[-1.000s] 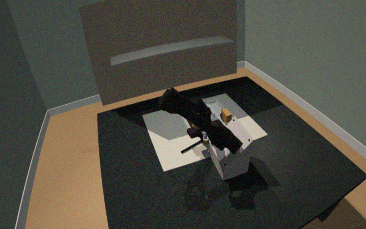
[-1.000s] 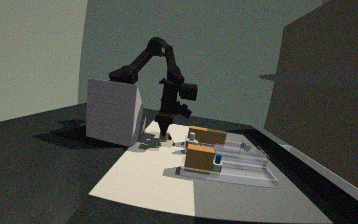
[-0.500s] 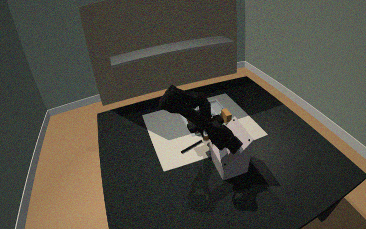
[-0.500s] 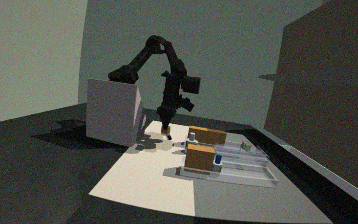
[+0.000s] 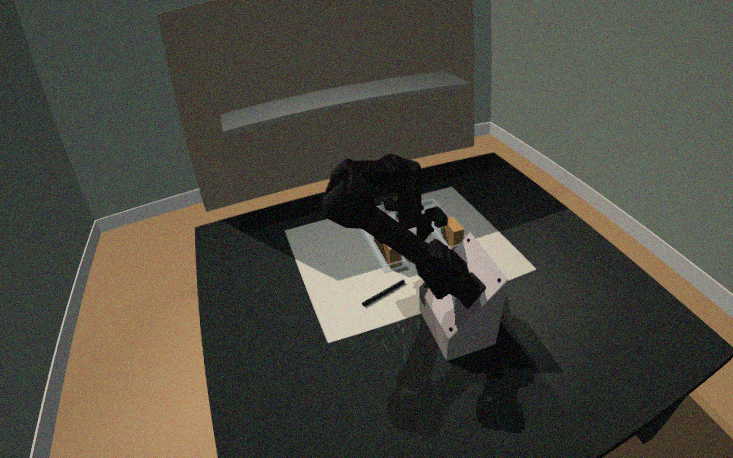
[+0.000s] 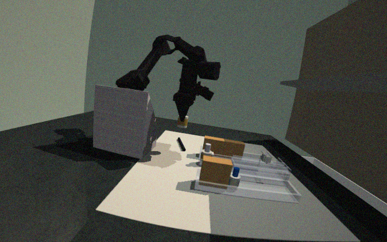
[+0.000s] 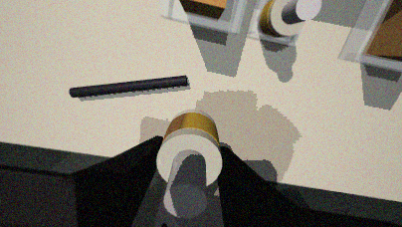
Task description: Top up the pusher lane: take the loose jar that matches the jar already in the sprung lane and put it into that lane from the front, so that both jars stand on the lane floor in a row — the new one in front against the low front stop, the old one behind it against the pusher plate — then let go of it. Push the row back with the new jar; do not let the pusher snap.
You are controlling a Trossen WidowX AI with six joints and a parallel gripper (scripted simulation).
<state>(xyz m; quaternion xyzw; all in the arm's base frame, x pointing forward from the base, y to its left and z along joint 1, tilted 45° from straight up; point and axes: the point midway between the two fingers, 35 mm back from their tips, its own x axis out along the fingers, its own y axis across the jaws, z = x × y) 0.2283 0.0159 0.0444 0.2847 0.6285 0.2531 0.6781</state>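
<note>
Now: gripper tip 8 cm to the right of the black stick and 12 cm above it. Round my gripper tip: blue-capped jar: 17 cm ahead, 20 cm to the right, 9 cm below; shelf: 61 cm ahead, 5 cm to the right, 24 cm above.
</note>
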